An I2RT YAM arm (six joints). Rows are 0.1 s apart.
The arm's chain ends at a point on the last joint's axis. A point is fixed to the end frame.
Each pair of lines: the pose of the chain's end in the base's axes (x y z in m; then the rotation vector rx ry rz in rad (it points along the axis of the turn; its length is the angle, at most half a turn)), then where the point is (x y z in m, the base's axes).
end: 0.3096 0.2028 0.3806 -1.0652 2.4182 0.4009
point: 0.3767 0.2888 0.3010
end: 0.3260 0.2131 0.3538 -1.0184 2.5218 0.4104
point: 0.3901 0.2941 0.2668
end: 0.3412 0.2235 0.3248 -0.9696 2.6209 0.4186
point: 0.4016 0.2996 0.2311
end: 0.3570 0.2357 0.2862 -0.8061 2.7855 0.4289
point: 0.4141 0.3021 0.1834
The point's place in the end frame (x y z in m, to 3 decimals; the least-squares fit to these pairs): -0.051 0.000 0.125
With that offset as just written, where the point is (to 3 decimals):
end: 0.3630 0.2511 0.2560 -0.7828 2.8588 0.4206
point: 0.415 0.314 0.148
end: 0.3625 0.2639 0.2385 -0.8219 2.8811 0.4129
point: 0.410 0.326 0.128
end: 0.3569 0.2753 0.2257 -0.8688 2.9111 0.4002
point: 0.399 0.336 0.113
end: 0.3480 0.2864 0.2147 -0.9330 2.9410 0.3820
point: 0.384 0.345 0.099
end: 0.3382 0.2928 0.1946 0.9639 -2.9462 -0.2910
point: 0.369 0.344 0.073
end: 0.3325 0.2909 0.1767 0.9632 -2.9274 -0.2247
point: 0.362 0.336 0.053
